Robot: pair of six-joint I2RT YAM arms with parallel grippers.
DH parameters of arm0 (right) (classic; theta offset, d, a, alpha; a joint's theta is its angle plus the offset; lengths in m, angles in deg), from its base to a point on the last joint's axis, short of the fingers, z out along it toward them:
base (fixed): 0 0 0 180
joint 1: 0 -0.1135 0.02 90
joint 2: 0 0 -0.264 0
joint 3: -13.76 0 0.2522 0
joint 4: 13.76 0 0.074 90
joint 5: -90 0 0 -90
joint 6: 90 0.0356 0 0
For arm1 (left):
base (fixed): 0 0 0 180
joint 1: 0 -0.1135 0.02 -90
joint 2: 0 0 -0.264 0
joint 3: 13.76 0 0.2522 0
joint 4: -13.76 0 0.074 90
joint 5: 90 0 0 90
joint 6: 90 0.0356 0 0
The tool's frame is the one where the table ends.
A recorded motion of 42 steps. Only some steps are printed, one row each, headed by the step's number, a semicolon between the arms.
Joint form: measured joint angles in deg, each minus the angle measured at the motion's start. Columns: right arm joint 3, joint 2, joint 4, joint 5, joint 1, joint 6; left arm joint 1, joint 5, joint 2, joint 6, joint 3, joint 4.
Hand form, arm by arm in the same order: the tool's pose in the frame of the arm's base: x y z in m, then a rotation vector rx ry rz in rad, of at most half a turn. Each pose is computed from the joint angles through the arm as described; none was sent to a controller.
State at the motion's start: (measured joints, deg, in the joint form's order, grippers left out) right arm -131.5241 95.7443 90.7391 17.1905 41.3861 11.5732; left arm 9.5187 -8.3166 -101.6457 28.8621 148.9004 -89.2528
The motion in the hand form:
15: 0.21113 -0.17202 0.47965 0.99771 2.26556 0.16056; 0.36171 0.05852 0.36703 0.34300 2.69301 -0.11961
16: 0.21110 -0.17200 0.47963 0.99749 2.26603 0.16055; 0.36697 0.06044 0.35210 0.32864 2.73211 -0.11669
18: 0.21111 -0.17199 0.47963 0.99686 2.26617 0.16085; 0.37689 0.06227 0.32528 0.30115 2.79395 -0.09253
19: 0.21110 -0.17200 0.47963 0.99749 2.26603 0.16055; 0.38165 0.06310 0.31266 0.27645 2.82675 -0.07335
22: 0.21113 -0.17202 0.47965 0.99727 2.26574 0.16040; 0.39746 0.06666 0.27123 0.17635 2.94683 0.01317
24: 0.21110 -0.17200 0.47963 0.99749 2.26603 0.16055; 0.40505 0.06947 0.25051 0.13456 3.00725 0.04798
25: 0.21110 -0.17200 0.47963 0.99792 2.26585 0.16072; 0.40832 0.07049 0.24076 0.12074 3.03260 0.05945
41: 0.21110 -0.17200 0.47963 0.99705 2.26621 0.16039; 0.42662 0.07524 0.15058 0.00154 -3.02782 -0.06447
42: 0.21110 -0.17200 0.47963 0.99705 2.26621 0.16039; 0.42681 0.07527 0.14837 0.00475 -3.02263 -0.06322
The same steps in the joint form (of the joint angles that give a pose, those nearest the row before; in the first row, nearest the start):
15: 0.00 0.00 -0.02 0.00 0.00 0.04; -19.85 20.11 -4.76 -6.32 -32.59 11.34
16: 0.00 0.00 0.00 0.00 0.00 0.02; -19.91 19.26 -5.66 -6.69 -34.71 12.39
18: 0.00 0.00 0.00 0.02 0.00 0.00; -19.72 17.09 -7.45 -7.69 -38.25 14.93
19: 0.00 0.00 0.00 0.00 0.00 0.02; -19.58 15.69 -8.55 -8.66 -39.52 15.93
22: 0.00 0.00 -0.02 0.00 0.00 0.02; -19.21 10.27 -13.42 -12.50 -41.61 17.73
24: 0.00 0.00 0.00 0.00 0.00 0.02; -19.23 8.13 -16.46 -14.01 -41.66 17.84
25: 0.00 0.00 0.00 0.00 0.00 0.04; -19.23 7.39 -17.86 -14.54 -41.70 17.97
41: 0.00 0.00 0.00 0.00 0.00 0.00; -19.23 4.83 -30.55 -19.39 -41.79 18.36
42: 0.00 0.00 0.00 0.00 0.00 0.00; -19.23 4.83 -30.86 -19.52 -41.79 18.36

